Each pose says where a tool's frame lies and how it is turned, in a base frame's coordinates. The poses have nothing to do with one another.
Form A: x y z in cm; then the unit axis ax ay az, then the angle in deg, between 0 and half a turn.
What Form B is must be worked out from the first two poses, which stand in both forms.
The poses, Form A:
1: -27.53, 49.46, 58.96, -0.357, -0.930, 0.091, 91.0
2: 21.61, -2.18, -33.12, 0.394, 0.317, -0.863, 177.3
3: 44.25, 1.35, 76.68, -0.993, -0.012, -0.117, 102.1
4: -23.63, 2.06, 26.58, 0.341, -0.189, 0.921, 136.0
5: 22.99, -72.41, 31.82, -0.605, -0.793, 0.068, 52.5
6: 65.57, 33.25, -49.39, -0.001, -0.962, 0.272, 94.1
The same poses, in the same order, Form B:
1: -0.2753, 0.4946, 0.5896, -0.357, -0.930, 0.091, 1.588
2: 0.2161, -0.0218, -0.3312, 0.394, 0.317, -0.863, 3.094
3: 0.4425, 0.0135, 0.7668, -0.993, -0.012, -0.117, 1.782
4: -0.2363, 0.0206, 0.2658, 0.341, -0.189, 0.921, 2.374
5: 0.2299, -0.7241, 0.3182, -0.605, -0.793, 0.068, 0.916
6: 0.6557, 0.3325, -0.4939, -0.001, -0.962, 0.272, 1.642
